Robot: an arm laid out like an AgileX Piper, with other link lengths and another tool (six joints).
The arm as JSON. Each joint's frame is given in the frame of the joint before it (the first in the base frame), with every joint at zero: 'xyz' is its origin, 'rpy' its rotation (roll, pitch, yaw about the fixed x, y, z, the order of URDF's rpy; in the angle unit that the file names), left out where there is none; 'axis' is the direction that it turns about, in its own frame. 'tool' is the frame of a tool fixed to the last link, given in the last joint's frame.
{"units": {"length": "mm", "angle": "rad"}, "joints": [
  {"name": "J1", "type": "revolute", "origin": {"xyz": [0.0, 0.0, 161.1]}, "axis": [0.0, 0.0, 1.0]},
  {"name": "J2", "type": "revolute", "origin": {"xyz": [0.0, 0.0, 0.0]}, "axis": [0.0, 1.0, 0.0]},
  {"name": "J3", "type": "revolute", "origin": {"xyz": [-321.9, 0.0, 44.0]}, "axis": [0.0, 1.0, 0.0]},
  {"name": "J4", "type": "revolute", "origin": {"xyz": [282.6, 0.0, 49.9]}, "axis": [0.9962, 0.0, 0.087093]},
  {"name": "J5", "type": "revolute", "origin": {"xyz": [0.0, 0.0, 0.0]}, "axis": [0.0, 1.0, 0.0]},
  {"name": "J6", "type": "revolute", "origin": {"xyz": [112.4, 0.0, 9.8]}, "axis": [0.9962, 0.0, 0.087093]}
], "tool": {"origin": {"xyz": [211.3, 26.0, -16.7], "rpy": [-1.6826, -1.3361, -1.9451]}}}
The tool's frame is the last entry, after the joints.
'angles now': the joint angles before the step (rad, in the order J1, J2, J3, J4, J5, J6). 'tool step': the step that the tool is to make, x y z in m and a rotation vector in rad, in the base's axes. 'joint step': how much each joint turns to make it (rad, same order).
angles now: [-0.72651 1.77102 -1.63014 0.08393 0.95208 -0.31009]
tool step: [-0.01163 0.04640 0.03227 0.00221 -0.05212 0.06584]
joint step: [0.02070 -0.14794 0.10331 0.06618 0.01211 -0.05517]
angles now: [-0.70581 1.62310 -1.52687 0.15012 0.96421 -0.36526]
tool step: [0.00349 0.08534 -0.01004 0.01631 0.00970 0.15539]
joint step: [0.14076 -0.10824 0.15239 0.02038 -0.02397 -0.02323]
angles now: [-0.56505 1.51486 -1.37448 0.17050 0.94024 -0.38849]
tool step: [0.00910 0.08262 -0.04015 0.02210 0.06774 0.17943]
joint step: [0.18398 0.00515 0.10017 -0.01048 -0.03549 -0.00027]
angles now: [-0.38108 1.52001 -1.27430 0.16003 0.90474 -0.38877]
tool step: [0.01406 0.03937 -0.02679 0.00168 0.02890 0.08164]
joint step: [0.10788 0.04835 0.02673 -0.01887 -0.05073 0.02576]
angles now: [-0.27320 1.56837 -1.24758 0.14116 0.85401 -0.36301]
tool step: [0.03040 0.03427 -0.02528 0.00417 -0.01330 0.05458]
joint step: [0.09412 0.07899 0.00119 -0.00468 -0.09632 0.03197]
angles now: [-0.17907 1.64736 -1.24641 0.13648 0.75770 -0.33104]
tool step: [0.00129 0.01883 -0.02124 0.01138 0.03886 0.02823]
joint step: [0.03977 0.04783 0.00000 0.00000 -0.00884 0.01180]
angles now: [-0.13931 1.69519 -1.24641 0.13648 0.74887 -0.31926]
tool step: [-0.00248 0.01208 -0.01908 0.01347 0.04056 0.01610]
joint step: [0.02071 0.04178 -0.00001 0.00793 0.00001 0.00183]
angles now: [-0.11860 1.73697 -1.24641 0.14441 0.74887 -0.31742]
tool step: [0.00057 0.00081 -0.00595 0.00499 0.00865 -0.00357]
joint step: [0.00000 0.01425 0.00001 0.00401 -0.00527 0.00139]
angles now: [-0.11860 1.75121 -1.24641 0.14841 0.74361 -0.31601]
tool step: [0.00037 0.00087 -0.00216 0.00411 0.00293 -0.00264]
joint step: [0.00000 0.00547 0.00000 0.00387 -0.00218 0.00084]
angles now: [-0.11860 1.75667 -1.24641 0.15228 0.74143 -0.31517]
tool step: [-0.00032 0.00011 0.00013 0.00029 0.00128 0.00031]
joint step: [0.00000 0.00001 -0.00090 0.00000 0.00223 0.00000]
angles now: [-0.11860 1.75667 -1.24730 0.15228 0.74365 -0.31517]
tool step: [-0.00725 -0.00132 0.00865 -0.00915 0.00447 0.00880]
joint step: [0.00000 -0.02544 0.00002 -0.01232 0.02909 -0.00001]
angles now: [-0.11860 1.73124 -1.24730 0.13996 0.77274 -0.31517]
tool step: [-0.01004 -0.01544 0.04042 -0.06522 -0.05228 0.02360]
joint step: [-0.00250 -0.10483 0.00109 -0.06387 0.04425 -0.00002]
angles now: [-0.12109 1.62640 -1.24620 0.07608 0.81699 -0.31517]
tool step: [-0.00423 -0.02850 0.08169 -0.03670 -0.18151 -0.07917]
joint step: [-0.04840 -0.19406 0.01427 -0.03374 -0.00700 0.04389]
